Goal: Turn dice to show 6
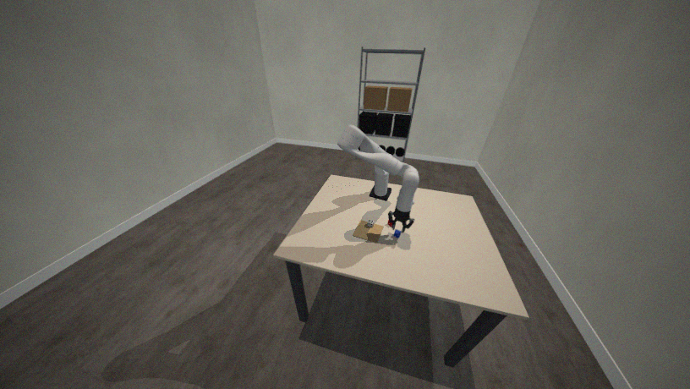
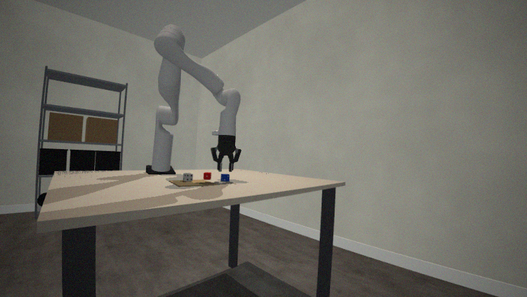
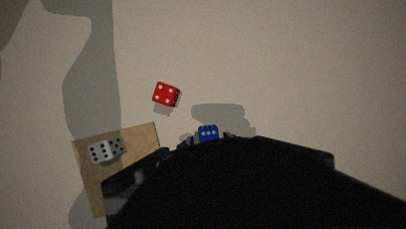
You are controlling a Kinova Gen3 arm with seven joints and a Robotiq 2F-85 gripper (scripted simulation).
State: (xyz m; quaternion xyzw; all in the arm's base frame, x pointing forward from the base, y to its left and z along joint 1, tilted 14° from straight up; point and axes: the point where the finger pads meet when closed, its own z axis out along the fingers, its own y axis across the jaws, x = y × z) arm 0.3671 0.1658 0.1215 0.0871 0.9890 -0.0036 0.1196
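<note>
The blue die is 40 mm below my hand. Round my hand: tan mat: 160 mm to the right, 60 mm below, 20 mm ahead; white die: 160 mm to the right, 40 mm below, 30 mm behind; red die: 80 mm behind, 40 mm to the right, 40 mm below.
</note>
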